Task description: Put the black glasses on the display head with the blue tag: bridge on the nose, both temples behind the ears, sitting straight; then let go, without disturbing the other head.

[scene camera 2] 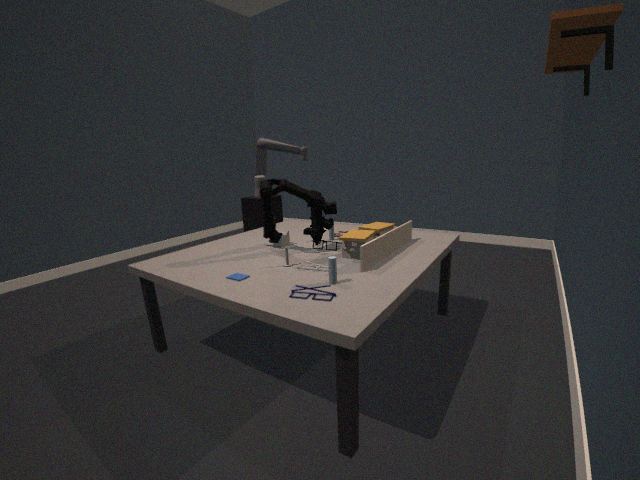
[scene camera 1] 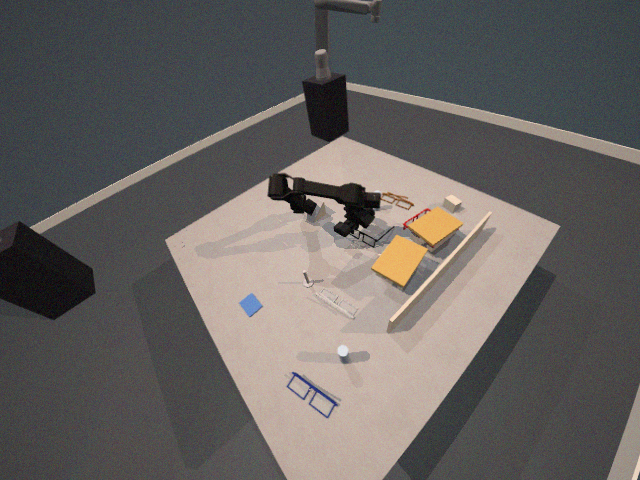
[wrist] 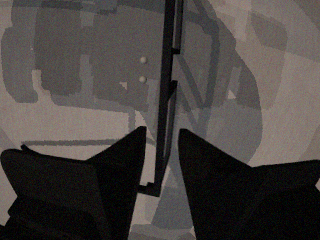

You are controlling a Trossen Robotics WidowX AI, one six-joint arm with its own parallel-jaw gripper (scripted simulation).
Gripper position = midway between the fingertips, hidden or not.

Observation:
I see my gripper (scene camera 1: 354,232).
My gripper is seen too in the wrist view (wrist: 162,134).

